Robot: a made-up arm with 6 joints. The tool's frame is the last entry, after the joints. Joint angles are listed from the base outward. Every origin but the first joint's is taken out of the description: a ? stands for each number. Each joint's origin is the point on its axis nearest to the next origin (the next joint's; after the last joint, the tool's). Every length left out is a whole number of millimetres.
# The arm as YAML. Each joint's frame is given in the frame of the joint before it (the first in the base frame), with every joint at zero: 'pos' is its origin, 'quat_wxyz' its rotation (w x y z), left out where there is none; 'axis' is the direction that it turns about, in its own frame. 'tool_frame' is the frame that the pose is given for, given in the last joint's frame.
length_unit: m
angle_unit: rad
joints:
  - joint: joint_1
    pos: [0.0, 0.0, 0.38]
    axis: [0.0, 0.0, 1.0]
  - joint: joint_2
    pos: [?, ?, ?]
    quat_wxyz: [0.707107, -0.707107, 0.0, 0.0]
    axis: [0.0, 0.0, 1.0]
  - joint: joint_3
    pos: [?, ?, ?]
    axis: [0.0, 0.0, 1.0]
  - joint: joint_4
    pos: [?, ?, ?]
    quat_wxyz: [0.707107, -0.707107, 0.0, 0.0]
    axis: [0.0, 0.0, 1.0]
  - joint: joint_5
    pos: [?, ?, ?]
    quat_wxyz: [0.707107, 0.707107, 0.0, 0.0]
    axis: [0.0, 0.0, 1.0]
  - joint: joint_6
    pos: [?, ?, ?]
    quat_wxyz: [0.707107, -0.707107, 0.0, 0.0]
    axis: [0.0, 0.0, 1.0]
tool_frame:
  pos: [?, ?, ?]
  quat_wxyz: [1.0, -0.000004, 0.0, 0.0]
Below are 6 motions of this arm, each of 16 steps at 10 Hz.
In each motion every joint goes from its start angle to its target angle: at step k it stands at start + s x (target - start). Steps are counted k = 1, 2, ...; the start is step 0. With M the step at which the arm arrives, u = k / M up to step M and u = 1 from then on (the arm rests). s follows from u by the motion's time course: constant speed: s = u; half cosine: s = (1 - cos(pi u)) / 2; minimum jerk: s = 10 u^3 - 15 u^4 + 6 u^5.
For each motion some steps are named. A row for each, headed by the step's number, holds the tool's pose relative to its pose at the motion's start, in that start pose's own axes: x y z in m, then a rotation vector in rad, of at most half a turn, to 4 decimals.
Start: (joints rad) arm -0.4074 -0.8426 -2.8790 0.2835 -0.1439 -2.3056
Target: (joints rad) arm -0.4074 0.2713 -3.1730 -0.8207 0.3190 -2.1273
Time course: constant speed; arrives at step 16
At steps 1, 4, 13, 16:
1: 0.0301 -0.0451 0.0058 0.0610 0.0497 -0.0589
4: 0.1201 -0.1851 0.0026 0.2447 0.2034 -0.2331
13: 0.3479 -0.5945 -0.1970 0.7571 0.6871 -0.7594
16: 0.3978 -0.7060 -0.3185 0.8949 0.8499 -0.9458

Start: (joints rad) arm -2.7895 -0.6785 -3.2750 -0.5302 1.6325 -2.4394
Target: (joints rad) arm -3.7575 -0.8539 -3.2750 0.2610 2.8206 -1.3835
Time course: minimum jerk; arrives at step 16
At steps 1, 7, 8, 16:
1: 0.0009 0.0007 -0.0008 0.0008 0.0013 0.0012
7: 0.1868 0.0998 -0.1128 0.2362 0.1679 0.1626
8: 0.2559 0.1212 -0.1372 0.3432 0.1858 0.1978
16: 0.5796 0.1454 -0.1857 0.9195 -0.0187 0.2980

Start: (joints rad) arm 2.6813 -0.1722 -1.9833 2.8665 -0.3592 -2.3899
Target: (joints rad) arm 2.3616 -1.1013 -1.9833 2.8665 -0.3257 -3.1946
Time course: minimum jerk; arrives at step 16
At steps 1, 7, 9, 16:
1: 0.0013 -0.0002 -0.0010 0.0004 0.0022 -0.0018
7: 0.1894 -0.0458 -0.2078 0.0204 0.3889 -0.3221
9: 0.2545 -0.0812 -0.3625 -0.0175 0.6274 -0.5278
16: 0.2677 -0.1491 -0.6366 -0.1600 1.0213 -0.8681

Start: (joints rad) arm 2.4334 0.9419 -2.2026 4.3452 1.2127 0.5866
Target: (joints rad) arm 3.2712 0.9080 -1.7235 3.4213 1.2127 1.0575
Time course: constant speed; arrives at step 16
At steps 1, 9, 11, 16:
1: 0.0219 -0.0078 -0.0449 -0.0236 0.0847 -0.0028
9: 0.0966 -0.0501 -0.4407 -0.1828 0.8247 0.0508
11: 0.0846 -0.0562 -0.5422 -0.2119 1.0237 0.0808
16: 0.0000 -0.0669 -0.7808 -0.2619 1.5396 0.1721

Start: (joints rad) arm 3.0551 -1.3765 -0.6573 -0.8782 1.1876 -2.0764
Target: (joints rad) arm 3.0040 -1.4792 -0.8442 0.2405 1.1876 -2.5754
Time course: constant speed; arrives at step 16
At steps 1, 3, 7, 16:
1: -0.0030 -0.0021 -0.0067 -0.0373 0.0451 0.0087
3: -0.0092 -0.0062 -0.0211 -0.1193 0.1306 0.0243
7: -0.0218 -0.0142 -0.0538 -0.3096 0.2803 0.0482
16: -0.0534 -0.0378 -0.1453 -0.8414 0.4978 0.0735

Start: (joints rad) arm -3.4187 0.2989 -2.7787 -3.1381 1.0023 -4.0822
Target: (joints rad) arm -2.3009 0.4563 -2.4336 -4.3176 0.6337 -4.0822
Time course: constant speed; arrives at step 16
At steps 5, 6, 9, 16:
5: 0.1176 -0.1562 -0.0899 0.3229 0.0614 0.1471
6: 0.1521 -0.1817 -0.1067 0.3820 0.0900 0.1788
9: 0.2737 -0.2406 -0.1529 0.5400 0.2082 0.2728
16: 0.6190 -0.2483 -0.2261 0.7375 0.6458 0.4455

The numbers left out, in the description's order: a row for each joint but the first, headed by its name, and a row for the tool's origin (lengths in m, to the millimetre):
joint_2: 0.0 0.0 0.0
joint_3: 0.053 -0.281 0.0
joint_4: 0.116 0.513 0.0
joint_5: 0.0 0.0 0.0
joint_6: 0.083 0.106 0.0
tool: 0.0 0.0 0.0

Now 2 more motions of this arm.
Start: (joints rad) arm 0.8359 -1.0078 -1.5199 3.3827 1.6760 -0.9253
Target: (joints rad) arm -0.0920 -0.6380 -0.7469 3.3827 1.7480 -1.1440
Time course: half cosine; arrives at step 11
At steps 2, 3, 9, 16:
2: 0.0217 0.0076 -0.0538 -0.0962 -0.0097 -0.0762
3: 0.0517 0.0048 -0.1149 -0.2050 -0.0210 -0.1720
9: 0.2683 -0.3906 -0.3852 -0.8807 -0.0715 -1.1458
16: 0.2689 -0.4547 -0.3870 -0.9275 -0.0678 -1.2659

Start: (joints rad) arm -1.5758 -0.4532 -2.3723 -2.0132 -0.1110 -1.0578
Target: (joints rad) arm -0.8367 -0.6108 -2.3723 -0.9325 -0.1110 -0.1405
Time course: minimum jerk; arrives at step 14
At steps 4, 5, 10, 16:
4: -0.0412 0.0096 -0.0102 -0.0520 -0.0394 0.3858
5: -0.0709 0.0101 -0.0187 -0.0924 -0.0602 0.6574
10: -0.2165 -0.0900 -0.0770 -0.3977 -0.0621 2.2839
16: -0.2329 -0.1346 -0.0887 -0.4889 -0.0257 2.6675

